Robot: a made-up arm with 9 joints. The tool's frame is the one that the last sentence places.
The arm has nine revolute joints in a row. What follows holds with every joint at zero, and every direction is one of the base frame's.
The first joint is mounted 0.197 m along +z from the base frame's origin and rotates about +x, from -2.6 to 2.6 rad.
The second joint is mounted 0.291 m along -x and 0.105 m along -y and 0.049 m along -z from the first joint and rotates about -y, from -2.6 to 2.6 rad.
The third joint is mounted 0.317 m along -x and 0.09 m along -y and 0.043 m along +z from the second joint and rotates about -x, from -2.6 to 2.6 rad.
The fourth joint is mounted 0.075 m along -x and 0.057 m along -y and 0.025 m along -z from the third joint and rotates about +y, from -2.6 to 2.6 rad.
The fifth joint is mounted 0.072 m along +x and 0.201 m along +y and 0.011 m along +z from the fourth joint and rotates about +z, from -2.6 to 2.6 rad.
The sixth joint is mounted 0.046 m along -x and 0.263 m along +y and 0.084 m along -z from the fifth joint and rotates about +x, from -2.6 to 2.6 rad.
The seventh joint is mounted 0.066 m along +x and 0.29 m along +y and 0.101 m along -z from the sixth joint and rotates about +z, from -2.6 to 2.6 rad.
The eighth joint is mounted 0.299 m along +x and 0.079 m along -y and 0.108 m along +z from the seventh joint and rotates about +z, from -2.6 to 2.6 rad.
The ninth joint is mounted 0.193 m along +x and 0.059 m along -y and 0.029 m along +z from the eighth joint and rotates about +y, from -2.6 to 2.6 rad.
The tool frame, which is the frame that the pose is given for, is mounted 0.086 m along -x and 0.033 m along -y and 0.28 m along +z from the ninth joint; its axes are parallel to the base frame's.
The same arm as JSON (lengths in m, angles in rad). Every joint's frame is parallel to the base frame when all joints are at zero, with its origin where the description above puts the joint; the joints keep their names.
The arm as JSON. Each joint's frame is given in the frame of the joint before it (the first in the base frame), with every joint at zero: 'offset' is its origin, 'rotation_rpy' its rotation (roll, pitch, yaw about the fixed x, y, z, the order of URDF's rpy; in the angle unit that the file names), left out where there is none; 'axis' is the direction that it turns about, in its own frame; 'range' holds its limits. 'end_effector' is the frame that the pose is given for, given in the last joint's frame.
{"length_unit": "m", "angle_unit": "rad", "chain": [
  {"id": "joint 1", "offset": [0.0, 0.0, 0.197], "axis": [1.0, 0.0, 0.0], "range": [-2.6, 2.6]},
  {"id": "joint 2", "offset": [-0.291, -0.105, -0.049], "axis": [0.0, -1.0, 0.0], "range": [-2.6, 2.6]},
  {"id": "joint 3", "offset": [-0.317, -0.09, 0.043], "axis": [-1.0, 0.0, 0.0], "range": [-2.6, 2.6]},
  {"id": "joint 4", "offset": [-0.075, -0.057, -0.025], "axis": [0.0, 1.0, 0.0], "range": [-2.6, 2.6]},
  {"id": "joint 5", "offset": [0.072, 0.201, 0.011], "axis": [0.0, 0.0, 1.0], "range": [-2.6, 2.6]},
  {"id": "joint 6", "offset": [-0.046, 0.263, -0.084], "axis": [1.0, 0.0, 0.0], "range": [-2.6, 2.6]},
  {"id": "joint 7", "offset": [0.066, 0.29, -0.101], "axis": [0.0, 0.0, 1.0], "range": [-2.6, 2.6]},
  {"id": "joint 8", "offset": [0.299, -0.079, 0.108], "axis": [0.0, 0.0, 1.0], "range": [-2.6, 2.6]},
  {"id": "joint 9", "offset": [0.193, -0.059, 0.029], "axis": [0.0, 1.0, 0.0], "range": [-2.6, 2.6]}
], "end_effector": {"offset": [-0.086, -0.033, 0.28]}}

